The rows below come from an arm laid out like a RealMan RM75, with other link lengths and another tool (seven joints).
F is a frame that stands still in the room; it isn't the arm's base.
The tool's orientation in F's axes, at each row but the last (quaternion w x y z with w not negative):
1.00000, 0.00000, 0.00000, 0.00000
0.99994, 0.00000, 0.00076, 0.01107
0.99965, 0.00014, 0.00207, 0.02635
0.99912, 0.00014, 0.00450, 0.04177
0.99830, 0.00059, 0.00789, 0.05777
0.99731, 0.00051, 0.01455, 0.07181
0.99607, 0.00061, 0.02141, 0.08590
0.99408, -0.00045, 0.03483, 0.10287
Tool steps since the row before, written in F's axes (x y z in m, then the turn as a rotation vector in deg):
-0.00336, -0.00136, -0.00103, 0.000, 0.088, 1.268
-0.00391, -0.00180, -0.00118, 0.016, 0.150, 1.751
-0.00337, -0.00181, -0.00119, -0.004, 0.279, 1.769
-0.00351, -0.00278, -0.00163, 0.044, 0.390, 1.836
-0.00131, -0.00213, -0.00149, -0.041, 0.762, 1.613
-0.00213, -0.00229, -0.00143, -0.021, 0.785, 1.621
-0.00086, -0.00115, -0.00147, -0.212, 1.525, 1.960
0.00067, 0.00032, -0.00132, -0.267, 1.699, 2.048
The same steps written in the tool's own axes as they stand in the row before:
-0.00336, -0.00136, -0.00103, 0.000, 0.088, 1.268
-0.00395, -0.00171, -0.00119, 0.017, 0.150, 1.751
-0.00346, -0.00163, -0.00120, 0.003, 0.280, 1.769
-0.00372, -0.00248, -0.00166, 0.060, 0.386, 1.836
-0.00152, -0.00197, -0.00151, 0.022, 0.765, 1.612
-0.00239, -0.00197, -0.00149, 0.045, 0.785, 1.621
-0.00098, -0.00099, -0.00151, -0.031, 1.548, 1.953
0.00081, 0.00017, -0.00127, -0.055, 1.731, 2.038

